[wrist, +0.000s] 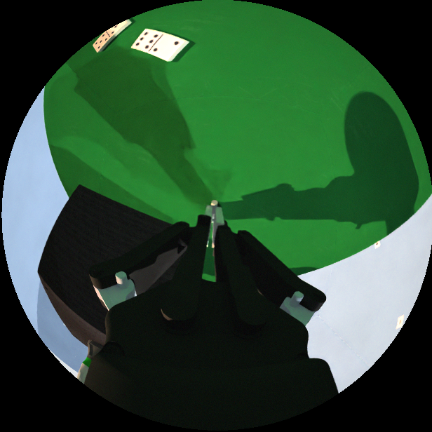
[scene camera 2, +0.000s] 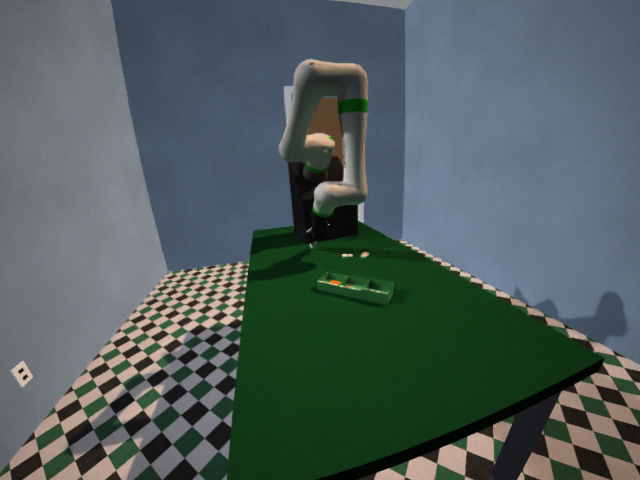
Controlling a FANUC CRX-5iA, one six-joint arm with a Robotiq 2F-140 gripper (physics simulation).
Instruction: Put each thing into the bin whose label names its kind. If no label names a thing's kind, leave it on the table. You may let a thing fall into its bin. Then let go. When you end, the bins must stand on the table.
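Seen in the pictures: gripper, fingertip midpoint: [scene camera 2: 312, 246]; arm's base at its link origin: [scene camera 2: 314, 173].
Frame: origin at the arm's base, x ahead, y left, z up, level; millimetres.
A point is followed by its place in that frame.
Observation:
My gripper [scene camera 2: 311, 244] @(x 235, y -109, z -368 mm) [wrist: 212, 215] is shut on a small pale peg-like piece [wrist: 214, 203], whose rounded tip shows between the fingertips; most of it is hidden. The gripper is low over the far left part of the table. A white domino [scene camera 2: 346, 255] @(x 428, y 5, z -371 mm) [wrist: 160, 45] lies flat on the table, and a second domino [scene camera 2: 364, 254] @(x 462, y 82, z -367 mm) [wrist: 111, 36] lies beside it, apart from the gripper. A row of three joined green bins [scene camera 2: 361, 295] @(x 788, y -99, z -363 mm) stands on the table, nearer the camera. An orange thing [scene camera 2: 334, 282] @(x 672, y -148, z -362 mm) is in the left compartment. Small bits show in the middle one, too small to tell. Labels cannot be read.
The green table [scene camera 2: 330, 361] @(x 995, y -280, z -379 mm) reaches toward the camera, with its left edge near the gripper. A dark block [scene camera 2: 344, 222] @(x 131, y 123, z -288 mm) [wrist: 100, 240] stands at the far end of the table, by the robot's base. Blue walls stand around.

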